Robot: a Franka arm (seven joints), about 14 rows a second.
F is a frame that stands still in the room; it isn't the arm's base.
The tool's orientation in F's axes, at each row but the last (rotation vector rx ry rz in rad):
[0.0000 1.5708 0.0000]
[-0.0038 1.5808 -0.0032]
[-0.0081 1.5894 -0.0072]
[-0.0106 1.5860 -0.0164]
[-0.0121 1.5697 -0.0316]
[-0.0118 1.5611 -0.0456]
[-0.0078 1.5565 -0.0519]
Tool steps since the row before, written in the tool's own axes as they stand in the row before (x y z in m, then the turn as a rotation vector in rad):
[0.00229 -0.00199 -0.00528 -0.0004 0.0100 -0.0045]
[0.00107 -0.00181 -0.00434 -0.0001 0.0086 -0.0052]
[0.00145 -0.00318 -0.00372 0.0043 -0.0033 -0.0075]
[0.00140 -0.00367 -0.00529 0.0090 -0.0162 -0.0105]
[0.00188 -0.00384 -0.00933 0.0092 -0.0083 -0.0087]
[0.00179 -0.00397 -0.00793 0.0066 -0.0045 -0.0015]
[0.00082 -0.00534 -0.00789 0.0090 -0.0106 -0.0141]
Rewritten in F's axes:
[-0.00528 -0.00199 -0.00229 -0.0045 0.0100 0.0004]
[-0.00435 -0.00182 -0.00102 -0.0052 0.0086 0.0001]
[-0.00374 -0.00320 -0.00135 -0.0076 -0.0033 -0.0041]
[-0.00532 -0.00367 -0.00126 -0.0107 -0.0163 -0.0086]
[-0.00938 -0.00377 -0.00178 -0.0088 -0.0084 -0.0090]
[-0.00800 -0.00386 -0.00172 -0.0015 -0.0047 -0.0064]
[-0.00803 -0.00515 -0.00073 -0.0143 -0.0105 -0.0088]

